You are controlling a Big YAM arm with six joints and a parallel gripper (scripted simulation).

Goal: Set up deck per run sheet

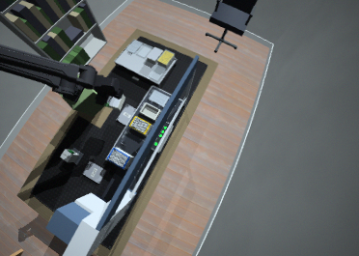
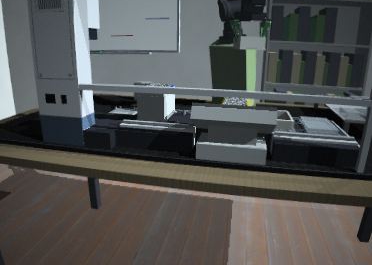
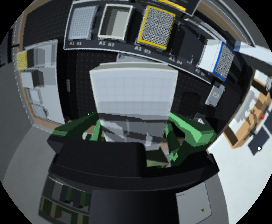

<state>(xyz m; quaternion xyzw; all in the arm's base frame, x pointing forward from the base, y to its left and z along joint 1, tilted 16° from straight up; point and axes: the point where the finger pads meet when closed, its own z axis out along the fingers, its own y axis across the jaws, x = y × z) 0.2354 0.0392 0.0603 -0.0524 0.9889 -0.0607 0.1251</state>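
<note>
My gripper is now 1 cm above the sealed block. The rest, counted from my hand: reservoir: 18 cm ahead, 7 cm to the left, 24 cm below; then blue tip rack: 12 cm ahead, 30 cm to the right, 18 cm below; then yellow tip rack: 16 cm ahead, 5 cm to the right, 20 cm below.
</note>
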